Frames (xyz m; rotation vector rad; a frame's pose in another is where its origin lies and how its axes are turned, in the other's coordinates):
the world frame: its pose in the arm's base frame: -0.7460 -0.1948 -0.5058 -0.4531 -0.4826 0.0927
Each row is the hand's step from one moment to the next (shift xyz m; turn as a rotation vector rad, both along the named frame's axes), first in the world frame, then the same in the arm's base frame.
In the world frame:
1: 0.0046 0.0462 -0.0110 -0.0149 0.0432 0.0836
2: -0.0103 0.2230 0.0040 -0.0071 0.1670 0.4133
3: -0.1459 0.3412 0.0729 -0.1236 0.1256 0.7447
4: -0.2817 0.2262 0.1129 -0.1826 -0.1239 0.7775
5: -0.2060 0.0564 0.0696 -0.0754 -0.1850 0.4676
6: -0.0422 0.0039 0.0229 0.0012 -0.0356 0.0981
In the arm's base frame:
1: 0.0101 0.0379 -0.0271 -0.0514 0.0692 0.0405
2: -0.0067 0.1996 -0.0997 -0.1963 0.3132 0.2493
3: -0.1564 0.3072 -0.1555 -0.4551 0.3858 0.4792
4: -0.2974 0.1940 -0.1312 -0.5274 0.1638 0.5901
5: -0.2135 0.0389 -0.0580 -0.2889 0.0060 0.4184
6: -0.0479 0.0046 -0.0017 -0.0455 0.0074 0.0936

